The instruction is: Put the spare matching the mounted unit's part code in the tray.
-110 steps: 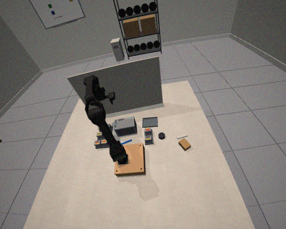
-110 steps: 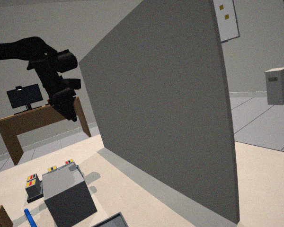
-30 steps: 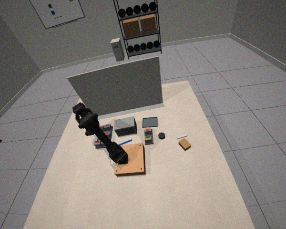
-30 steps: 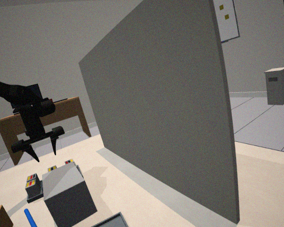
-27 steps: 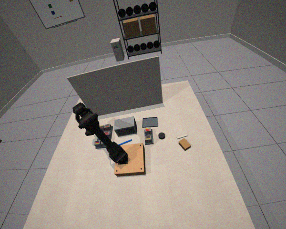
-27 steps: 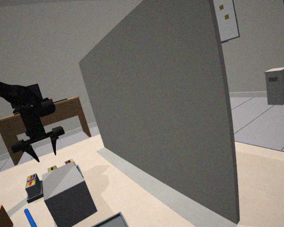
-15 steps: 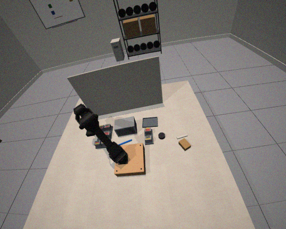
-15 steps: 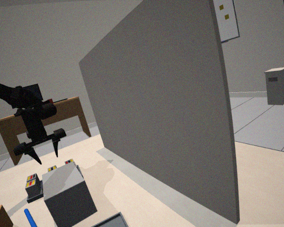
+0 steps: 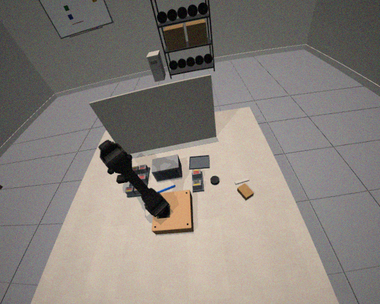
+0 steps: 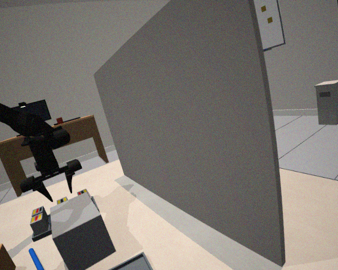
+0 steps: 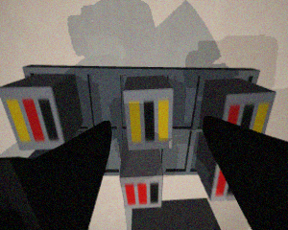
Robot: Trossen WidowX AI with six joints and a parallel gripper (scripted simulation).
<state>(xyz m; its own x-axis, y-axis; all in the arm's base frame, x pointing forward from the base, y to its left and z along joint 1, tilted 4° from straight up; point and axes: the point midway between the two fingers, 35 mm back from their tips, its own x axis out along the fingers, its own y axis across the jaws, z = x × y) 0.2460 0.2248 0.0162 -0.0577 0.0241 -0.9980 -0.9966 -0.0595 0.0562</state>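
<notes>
The grey spare block is 2 cm below my gripper tip. Round my gripper tip: blue pen: 9 cm behind, 20 cm to the right, 6 cm below; tall grey panel: 28 cm ahead, 21 cm to the right, 16 cm above; grey mounted unit: 3 cm ahead, 22 cm to the right, 1 cm below.
</notes>
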